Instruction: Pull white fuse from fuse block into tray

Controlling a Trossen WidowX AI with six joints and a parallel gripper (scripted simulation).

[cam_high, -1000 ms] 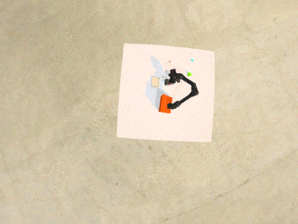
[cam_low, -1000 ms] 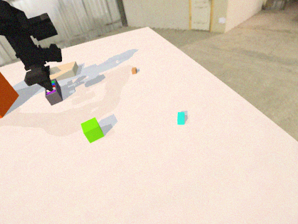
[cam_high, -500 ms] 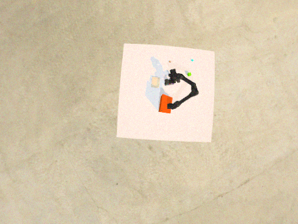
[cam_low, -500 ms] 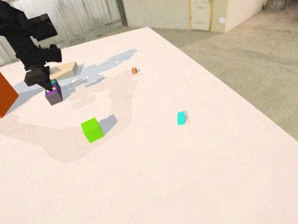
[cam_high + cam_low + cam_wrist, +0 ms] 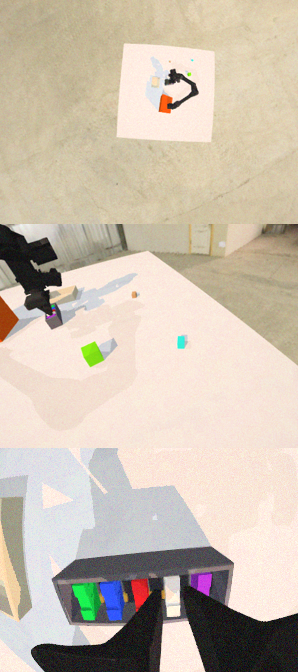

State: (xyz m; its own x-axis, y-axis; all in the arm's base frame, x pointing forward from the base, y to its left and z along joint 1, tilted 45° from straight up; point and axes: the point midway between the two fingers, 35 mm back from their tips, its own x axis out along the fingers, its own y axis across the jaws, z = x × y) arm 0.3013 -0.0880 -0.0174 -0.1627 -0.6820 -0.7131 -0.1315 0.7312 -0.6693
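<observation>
Now: gripper tip 1 cm above the white fuse. From my gripper tip the other things lie so: purple fuse 2 cm to the right, 1 cm below; blue fuse 4 cm to the left, 1 cm below, 1 cm behind; red fuse 2 cm to the left, 1 cm below.
</observation>
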